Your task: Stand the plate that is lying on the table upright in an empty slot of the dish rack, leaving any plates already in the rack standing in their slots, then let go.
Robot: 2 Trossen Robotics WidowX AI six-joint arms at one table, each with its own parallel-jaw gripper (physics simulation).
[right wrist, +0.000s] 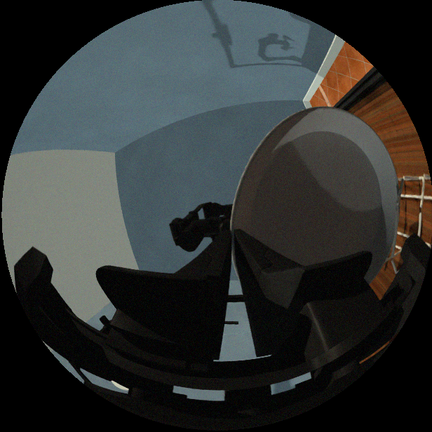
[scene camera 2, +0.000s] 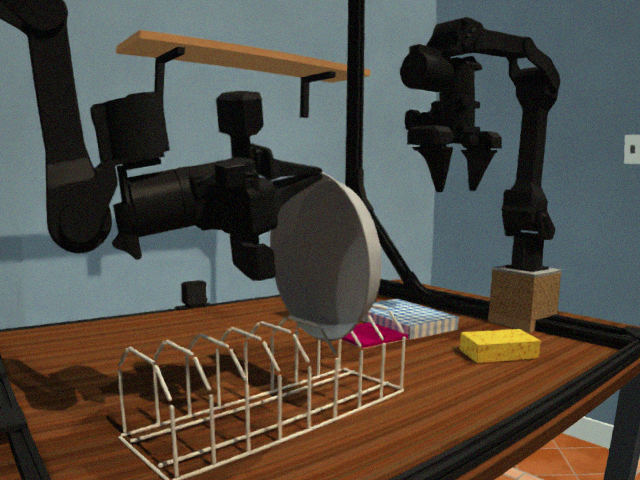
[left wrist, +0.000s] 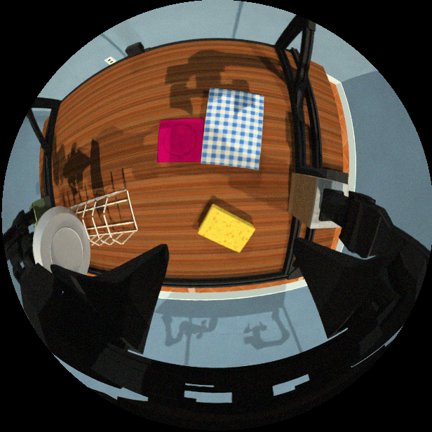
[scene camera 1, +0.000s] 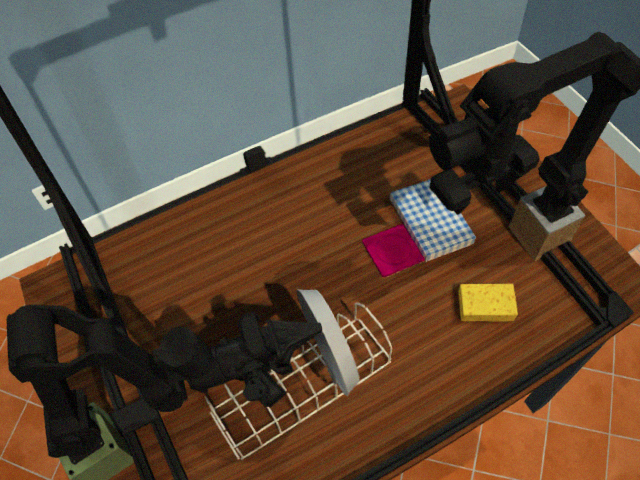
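Where they show: left gripper, between the fingertips: (scene camera 2: 456, 191) (scene camera 1: 477, 201); right gripper, between the fingertips: (scene camera 2: 320, 172) (scene camera 1: 321, 326); left arm's base, origin of its link: (scene camera 2: 527, 268) (scene camera 1: 553, 206); right arm's base, origin of its link: (scene camera 1: 81, 439).
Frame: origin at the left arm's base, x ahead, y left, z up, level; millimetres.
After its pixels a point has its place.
A grey-white plate (scene camera 1: 329, 343) @[x 570, y 128, z 158 mm] (scene camera 2: 325, 253) @[x 540, y 73, z 73 mm] (left wrist: 64, 242) (right wrist: 320, 190) is near upright, held by its upper rim in my right gripper (scene camera 1: 316, 330) @[x 569, y 101, z 165 mm] (scene camera 2: 316, 173) @[x 569, y 101, z 165 mm] (right wrist: 231, 235), which is shut on it. The plate's lower edge is at about the height of the hoop tops of the white wire dish rack (scene camera 1: 289, 422) @[x 661, y 142, z -105 mm] (scene camera 2: 280, 408) @[x 642, y 142, z -69 mm] (left wrist: 132, 210), over its right part in scene camera 2; whether it touches a wire I cannot tell. No other plate shows in the rack. My left gripper (scene camera 2: 456, 188) @[x 225, y 0, z 145 mm] (left wrist: 232, 248) is open and empty, high above the table, away from the rack.
A yellow sponge (scene camera 1: 488, 302) @[x 211, y 96, z -79 mm] (scene camera 2: 499, 345) @[x 238, y 113, z -83 mm] (left wrist: 226, 228) lies right of the rack. A magenta square (scene camera 1: 393, 251) @[x 315, y -105, z -101 mm] (left wrist: 180, 141) lies beside a blue checked block (scene camera 1: 433, 219) @[x 204, y -128, z -84 mm] (scene camera 2: 413, 317) @[x 219, y -93, z -84 mm] (left wrist: 233, 129) behind the rack. Black frame posts stand at the table's ends.
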